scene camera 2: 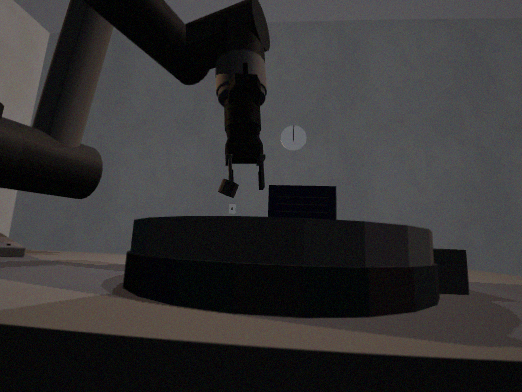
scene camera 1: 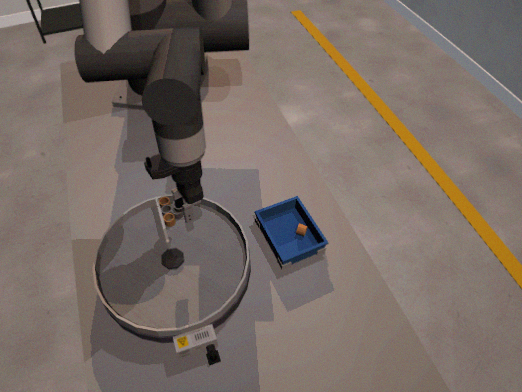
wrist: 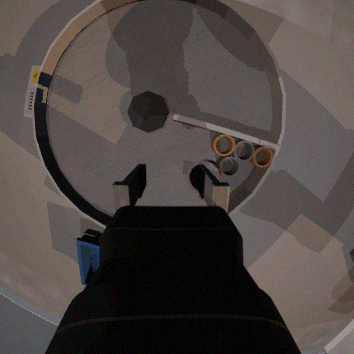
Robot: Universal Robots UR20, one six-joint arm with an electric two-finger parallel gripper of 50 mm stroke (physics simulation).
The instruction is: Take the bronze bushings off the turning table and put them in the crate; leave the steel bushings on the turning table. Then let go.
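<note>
My gripper is open above the turning table. A grey, steel-looking bushing hangs tilted on one fingertip, not clamped between the fingers; in the wrist view it is partly hidden behind the right finger. Two bronze bushings stand by the bar, an inner one and one near the rim. Two steel bushings, one between them and one beside them, stand close by. Another bronze bushing lies in the blue crate.
A thin light bar runs from near the dark hub to the raised rim. A label plate and a small black device are at the table's outer side. A dark panel shows behind the table.
</note>
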